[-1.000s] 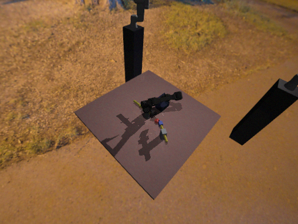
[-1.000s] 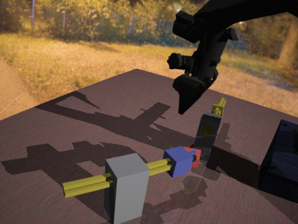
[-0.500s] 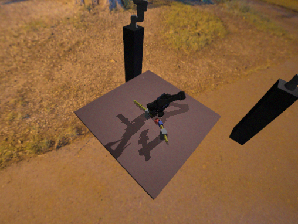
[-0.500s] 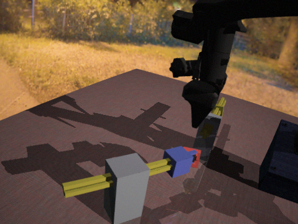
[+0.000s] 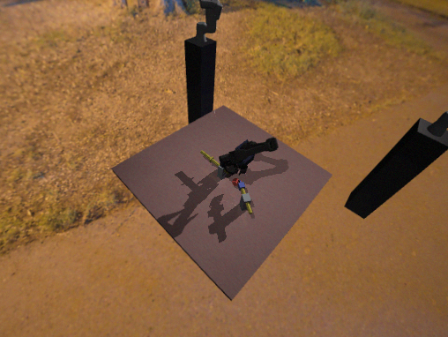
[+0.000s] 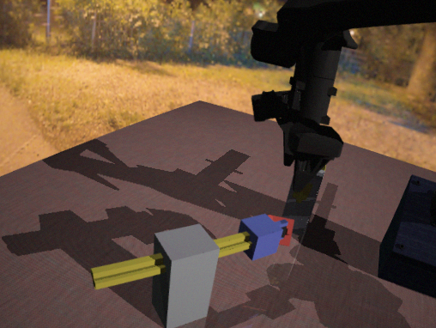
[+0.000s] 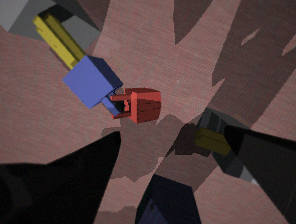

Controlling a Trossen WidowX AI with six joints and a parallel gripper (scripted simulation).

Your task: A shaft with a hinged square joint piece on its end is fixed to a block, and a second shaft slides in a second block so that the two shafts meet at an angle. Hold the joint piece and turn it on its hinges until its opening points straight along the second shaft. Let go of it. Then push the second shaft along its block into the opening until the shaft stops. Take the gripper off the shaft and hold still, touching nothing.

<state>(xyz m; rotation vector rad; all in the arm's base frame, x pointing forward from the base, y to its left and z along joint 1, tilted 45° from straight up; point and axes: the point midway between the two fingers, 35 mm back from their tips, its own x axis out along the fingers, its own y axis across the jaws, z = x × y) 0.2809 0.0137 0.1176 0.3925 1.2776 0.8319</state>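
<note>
Now: the red joint piece 70 mm below my gripper tip and 40 mm to the left of it.
</note>
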